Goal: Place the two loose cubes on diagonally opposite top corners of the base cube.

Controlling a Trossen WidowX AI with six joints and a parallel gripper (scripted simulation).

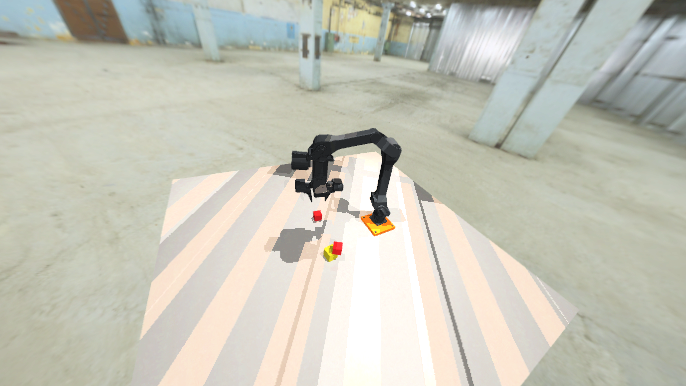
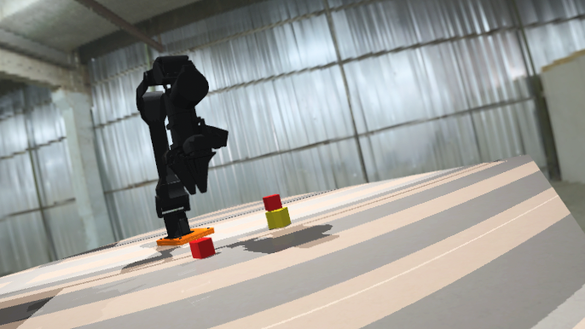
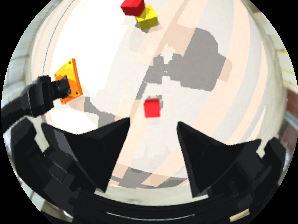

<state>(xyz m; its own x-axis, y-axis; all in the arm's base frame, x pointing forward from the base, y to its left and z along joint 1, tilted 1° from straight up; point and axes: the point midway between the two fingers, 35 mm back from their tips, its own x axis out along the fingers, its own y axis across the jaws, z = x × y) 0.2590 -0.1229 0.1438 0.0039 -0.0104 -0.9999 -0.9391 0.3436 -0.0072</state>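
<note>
Now: the yellow base cube 30 mm ahead of my gripper tip, 190 mm to the left of it and 100 mm below it.
</note>
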